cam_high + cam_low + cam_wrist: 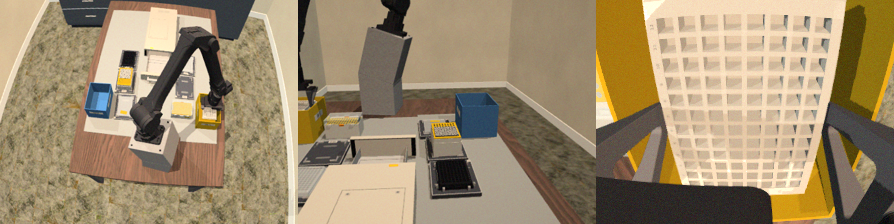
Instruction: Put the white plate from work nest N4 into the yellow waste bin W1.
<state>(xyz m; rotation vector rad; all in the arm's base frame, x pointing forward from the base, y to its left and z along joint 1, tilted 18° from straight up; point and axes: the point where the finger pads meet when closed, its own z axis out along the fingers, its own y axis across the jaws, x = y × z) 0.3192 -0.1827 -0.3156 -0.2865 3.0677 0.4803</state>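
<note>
Now: the white plate right at my hand. Also, from my hand: clear plate: 33 cm ahead, 20 cm to the left, 9 cm below; then yellow waste bin: 7 cm below; then dark nest: 15 cm ahead, 17 cm to the left, 10 cm below.
</note>
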